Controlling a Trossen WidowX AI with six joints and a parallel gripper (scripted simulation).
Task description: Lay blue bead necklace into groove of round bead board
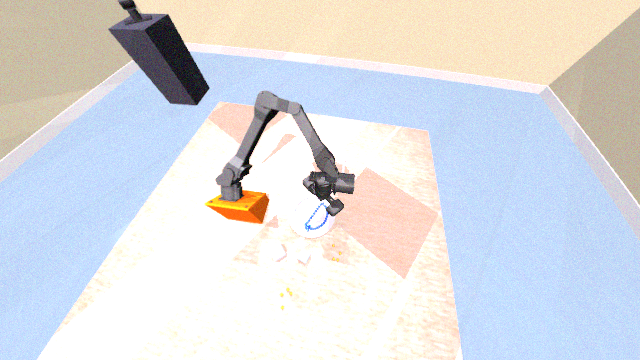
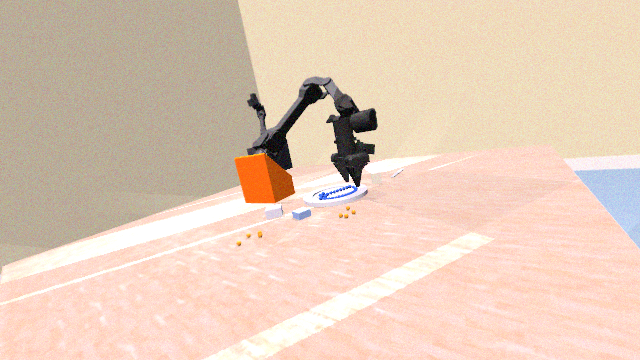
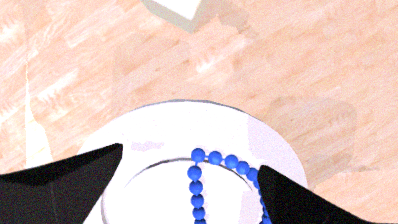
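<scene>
Now: the round white bead board 5 cm to the right of my gripper tip, 4 cm behind it and 1 cm below it. Also, from my gripper tip: white stick (21 cm to the left, 8 cm ahead, 2 cm below); then light blue cube (22 cm to the right, 4 cm behind, 1 cm below); then beige cube (9 cm to the left, 5 cm ahead).
</scene>
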